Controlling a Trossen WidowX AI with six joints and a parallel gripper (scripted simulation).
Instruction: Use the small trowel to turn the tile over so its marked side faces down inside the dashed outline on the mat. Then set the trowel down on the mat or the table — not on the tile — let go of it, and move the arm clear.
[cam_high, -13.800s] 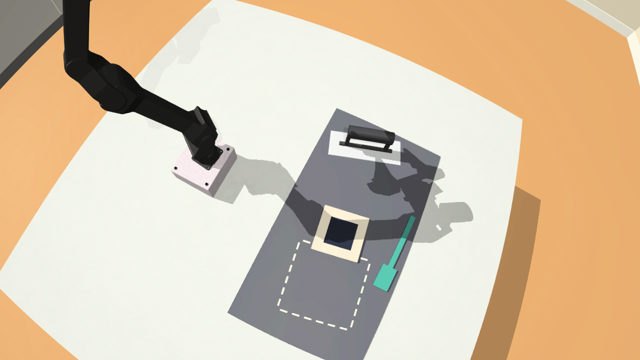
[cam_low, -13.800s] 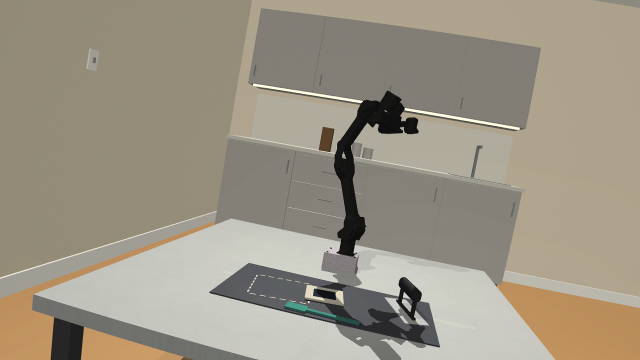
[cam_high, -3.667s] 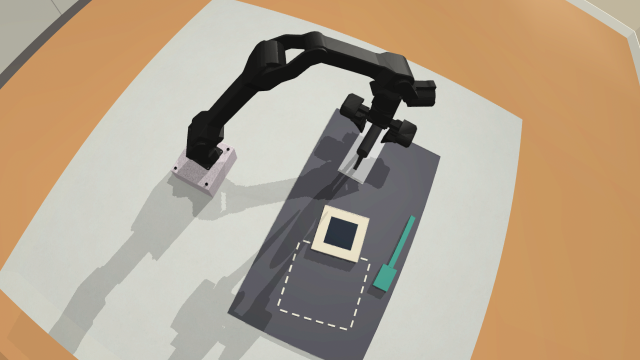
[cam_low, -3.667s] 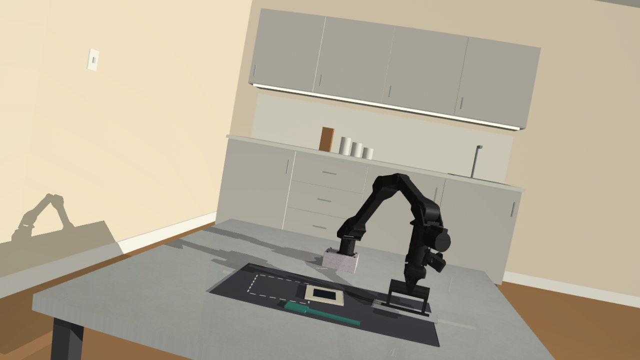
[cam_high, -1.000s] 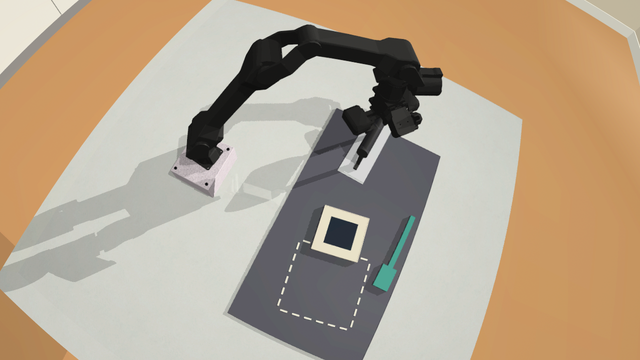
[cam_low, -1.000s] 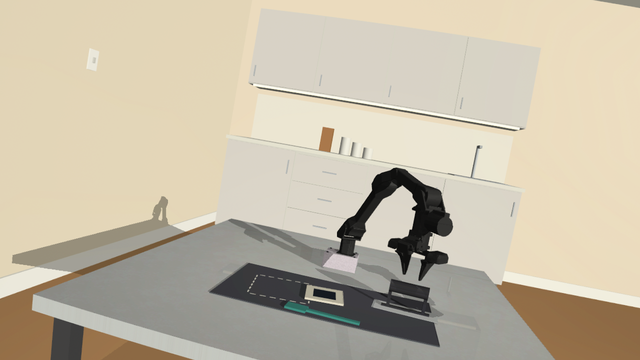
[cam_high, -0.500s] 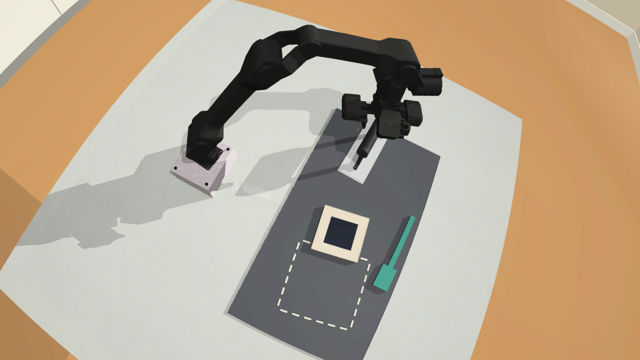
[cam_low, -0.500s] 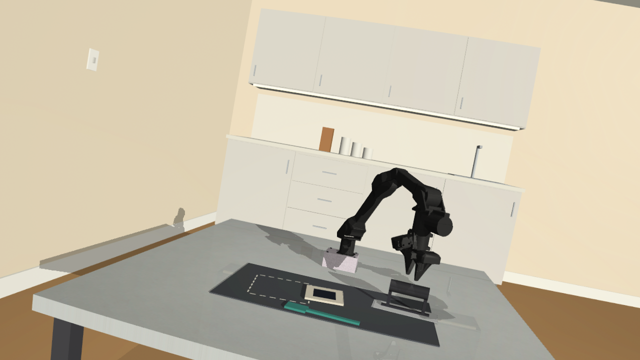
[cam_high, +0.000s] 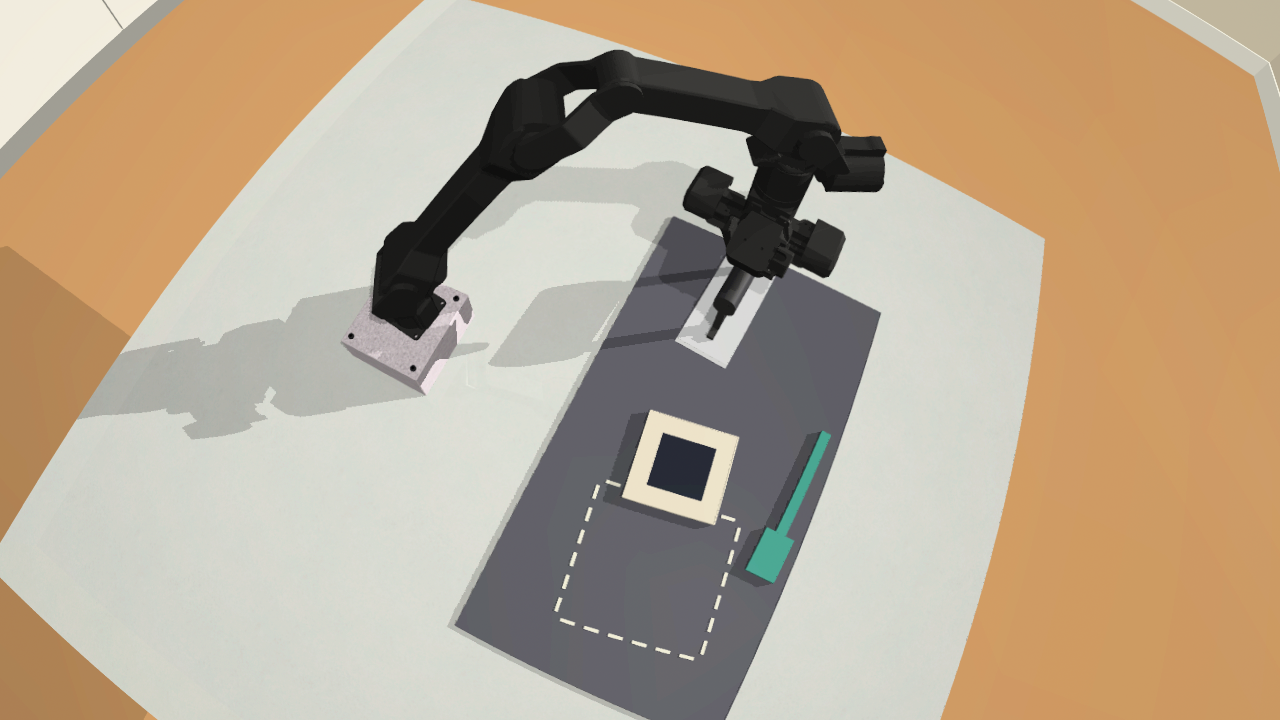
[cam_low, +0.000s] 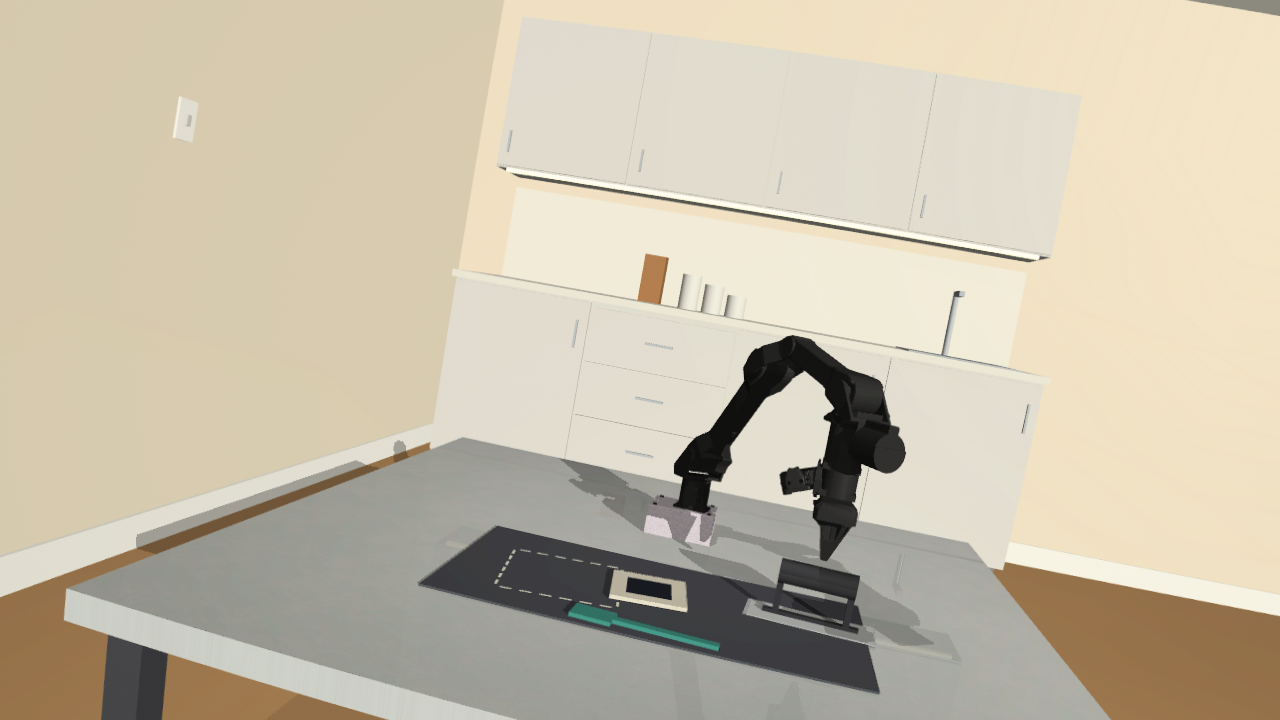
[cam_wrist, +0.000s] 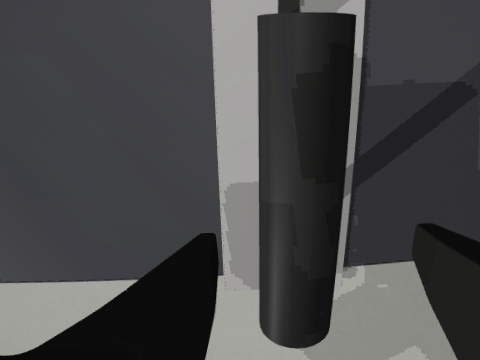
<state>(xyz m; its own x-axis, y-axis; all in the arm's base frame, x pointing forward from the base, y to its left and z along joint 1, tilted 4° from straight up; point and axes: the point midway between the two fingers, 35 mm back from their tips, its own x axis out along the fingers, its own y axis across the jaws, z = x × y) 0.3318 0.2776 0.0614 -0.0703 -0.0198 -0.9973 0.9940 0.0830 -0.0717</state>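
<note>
My gripper tip is 20 mm to the left of the black-handled float and 70 mm above it. The rest, counted from my gripper tip: cream tile (60 mm ahead, 250 mm to the right, 100 mm below); teal long-handled tool (210 mm ahead, 230 mm to the right, 100 mm below); dark mat (70 mm ahead, 230 mm to the right, 130 mm below).
</note>
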